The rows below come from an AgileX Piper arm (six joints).
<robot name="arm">
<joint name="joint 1" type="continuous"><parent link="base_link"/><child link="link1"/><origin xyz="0.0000 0.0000 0.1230"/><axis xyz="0 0 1"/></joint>
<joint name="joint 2" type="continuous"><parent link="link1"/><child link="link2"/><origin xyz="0.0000 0.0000 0.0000"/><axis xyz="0 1 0"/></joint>
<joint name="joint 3" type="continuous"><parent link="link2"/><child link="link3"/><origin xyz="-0.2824 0.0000 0.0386"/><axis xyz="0 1 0"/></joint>
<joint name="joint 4" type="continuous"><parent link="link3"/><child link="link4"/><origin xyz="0.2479 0.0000 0.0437"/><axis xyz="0.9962 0 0.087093"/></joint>
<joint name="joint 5" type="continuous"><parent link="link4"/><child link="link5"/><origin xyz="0.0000 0.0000 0.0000"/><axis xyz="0 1 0"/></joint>
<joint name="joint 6" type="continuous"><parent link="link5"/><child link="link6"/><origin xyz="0.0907 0.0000 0.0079"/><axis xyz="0.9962 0 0.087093"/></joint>
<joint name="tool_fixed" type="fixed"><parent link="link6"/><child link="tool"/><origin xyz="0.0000 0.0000 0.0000" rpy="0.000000 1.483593 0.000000"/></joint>
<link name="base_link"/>
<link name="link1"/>
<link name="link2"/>
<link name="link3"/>
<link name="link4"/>
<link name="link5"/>
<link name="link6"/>
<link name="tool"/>
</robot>
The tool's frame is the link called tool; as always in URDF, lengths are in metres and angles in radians. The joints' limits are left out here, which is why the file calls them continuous.
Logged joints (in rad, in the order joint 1, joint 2, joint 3, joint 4, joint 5, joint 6), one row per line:
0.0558, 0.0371, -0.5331, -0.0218, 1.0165, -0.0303
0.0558, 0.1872, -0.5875, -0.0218, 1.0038, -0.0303
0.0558, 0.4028, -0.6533, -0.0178, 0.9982, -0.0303
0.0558, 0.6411, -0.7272, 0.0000, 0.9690, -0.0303
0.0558, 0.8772, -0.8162, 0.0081, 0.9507, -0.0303
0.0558, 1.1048, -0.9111, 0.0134, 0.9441, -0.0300
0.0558, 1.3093, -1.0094, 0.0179, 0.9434, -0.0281
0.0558, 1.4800, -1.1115, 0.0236, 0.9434, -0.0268
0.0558, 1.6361, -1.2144, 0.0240, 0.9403, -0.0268
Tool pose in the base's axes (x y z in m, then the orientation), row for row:
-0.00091, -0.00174, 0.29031, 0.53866, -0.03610, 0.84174, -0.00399
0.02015, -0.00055, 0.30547, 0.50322, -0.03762, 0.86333, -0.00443
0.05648, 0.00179, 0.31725, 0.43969, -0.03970, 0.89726, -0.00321
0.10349, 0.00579, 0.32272, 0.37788, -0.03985, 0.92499, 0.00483
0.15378, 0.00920, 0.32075, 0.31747, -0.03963, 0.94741, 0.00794
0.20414, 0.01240, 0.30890, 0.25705, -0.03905, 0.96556, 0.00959
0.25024, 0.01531, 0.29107, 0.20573, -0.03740, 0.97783, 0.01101
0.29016, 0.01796, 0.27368, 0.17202, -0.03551, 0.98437, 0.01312
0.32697, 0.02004, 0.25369, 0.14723, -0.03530, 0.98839, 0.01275
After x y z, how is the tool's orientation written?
As a quaternion, w x y z.
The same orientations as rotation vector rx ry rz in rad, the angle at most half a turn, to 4 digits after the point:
-0.0859, 2.0020, -0.0095
-0.0909, 2.0849, -0.0107
-0.0986, 2.2289, -0.0080
-0.1019, 2.3644, 0.0123
-0.1043, 2.4932, 0.0209
-0.1059, 2.6194, 0.0260
-0.1042, 2.7250, 0.0307
-0.1008, 2.7938, 0.0372
-0.1016, 2.8440, 0.0367

